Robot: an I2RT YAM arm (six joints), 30 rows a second.
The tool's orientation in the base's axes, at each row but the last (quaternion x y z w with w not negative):
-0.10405, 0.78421, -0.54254, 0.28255
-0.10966, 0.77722, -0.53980, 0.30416
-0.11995, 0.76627, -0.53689, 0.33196
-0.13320, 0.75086, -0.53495, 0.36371
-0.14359, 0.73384, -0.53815, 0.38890
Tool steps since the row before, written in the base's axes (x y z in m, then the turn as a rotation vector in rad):
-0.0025, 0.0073, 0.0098, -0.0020, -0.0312, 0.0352
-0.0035, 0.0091, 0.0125, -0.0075, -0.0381, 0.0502
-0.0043, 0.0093, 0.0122, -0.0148, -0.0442, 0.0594
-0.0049, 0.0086, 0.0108, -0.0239, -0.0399, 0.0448
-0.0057, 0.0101, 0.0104, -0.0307, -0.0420, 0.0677
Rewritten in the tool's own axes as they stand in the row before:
-0.0046, -0.0064, -0.0096, 0.0047, -0.0445, 0.0147
-0.0062, -0.0083, -0.0120, 0.0071, -0.0616, 0.0133
-0.0064, -0.0081, -0.0121, 0.0124, -0.0736, 0.0113
-0.0060, -0.0073, -0.0112, 0.0222, -0.0605, 0.0044
-0.0069, -0.0067, -0.0122, 0.0184, -0.0834, -0.0018

